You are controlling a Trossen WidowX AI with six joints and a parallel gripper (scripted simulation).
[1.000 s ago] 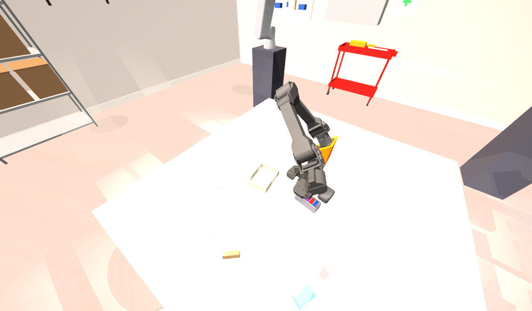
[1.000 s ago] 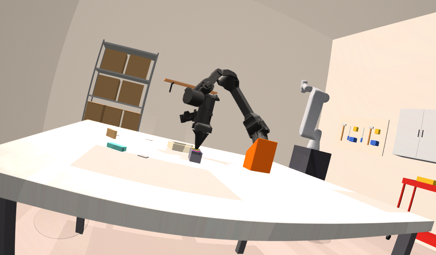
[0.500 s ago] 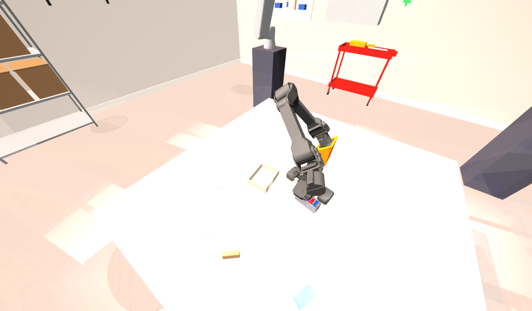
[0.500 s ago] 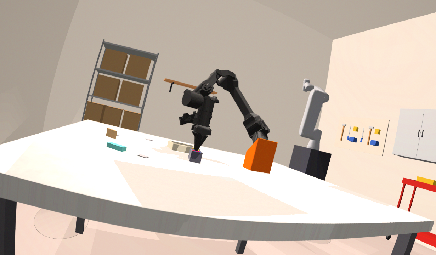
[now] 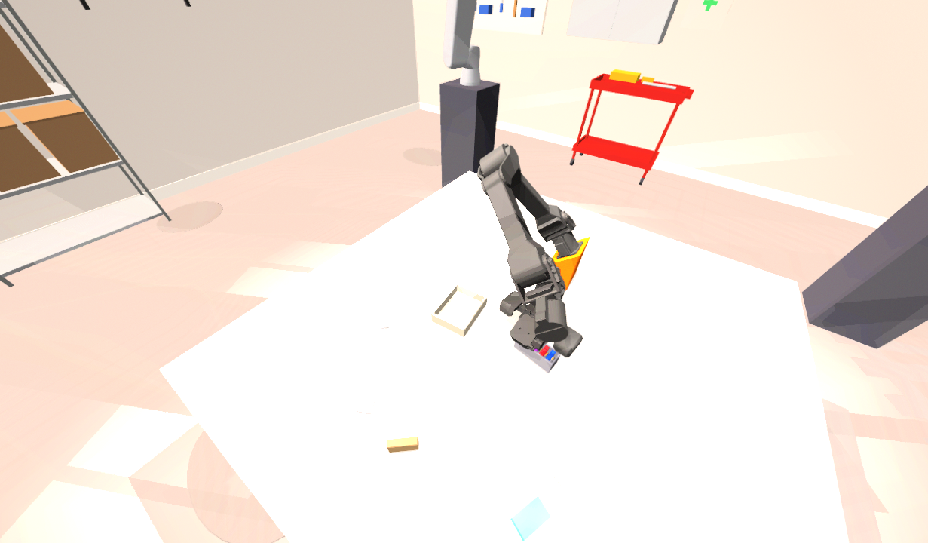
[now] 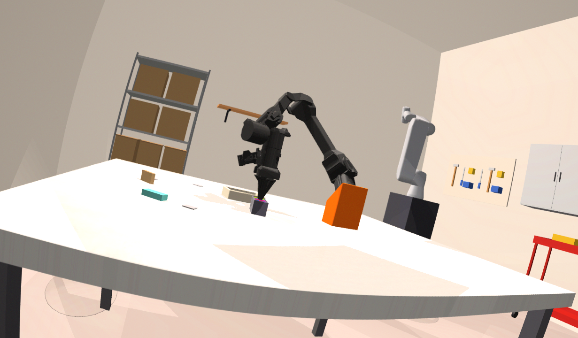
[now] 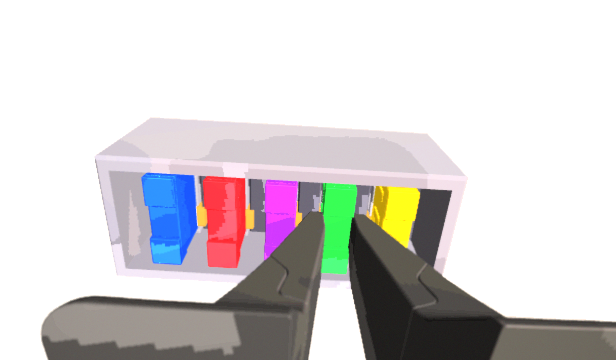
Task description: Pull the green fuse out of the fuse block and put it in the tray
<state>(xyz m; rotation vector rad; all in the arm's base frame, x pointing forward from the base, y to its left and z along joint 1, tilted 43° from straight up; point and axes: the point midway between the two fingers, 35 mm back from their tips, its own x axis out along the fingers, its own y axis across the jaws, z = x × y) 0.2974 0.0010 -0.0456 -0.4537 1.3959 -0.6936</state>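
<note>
The purple fuse lies 20 mm to the left of my gripper tip and 10 mm below it. Round my gripper tip: green fuse: 10 mm below; red fuse: 30 mm to the left, 10 mm below, 10 mm ahead; yellow fuse: 20 mm to the right, 10 mm below.
</note>
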